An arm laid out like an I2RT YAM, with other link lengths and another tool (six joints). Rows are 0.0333 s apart.
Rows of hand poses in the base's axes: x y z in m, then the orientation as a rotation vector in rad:
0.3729 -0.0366 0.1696 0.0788 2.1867 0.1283
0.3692 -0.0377 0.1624 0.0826 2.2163 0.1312
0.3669 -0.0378 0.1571 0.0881 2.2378 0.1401
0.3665 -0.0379 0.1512 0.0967 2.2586 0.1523
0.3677 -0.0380 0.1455 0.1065 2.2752 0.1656
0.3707 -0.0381 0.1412 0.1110 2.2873 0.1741
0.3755 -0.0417 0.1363 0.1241 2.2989 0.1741
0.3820 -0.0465 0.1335 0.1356 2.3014 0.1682
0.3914 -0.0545 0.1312 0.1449 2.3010 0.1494
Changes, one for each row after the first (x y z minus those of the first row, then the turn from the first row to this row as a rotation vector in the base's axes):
-0.0037 -0.0011 -0.0072 0.0029 0.0298 0.0002
-0.0060 -0.0012 -0.0125 0.0109 0.0517 0.0009
-0.0064 -0.0013 -0.0184 0.0223 0.0732 0.0007
-0.0052 -0.0014 -0.0241 0.0349 0.0907 -0.0003
-0.0022 -0.0015 -0.0284 0.0422 0.1032 0.0004
0.0026 -0.0051 -0.0333 0.0467 0.1158 -0.0081
0.0091 -0.0099 -0.0361 0.0466 0.1190 -0.0181
0.0185 -0.0179 -0.0384 0.0368 0.1190 -0.0315

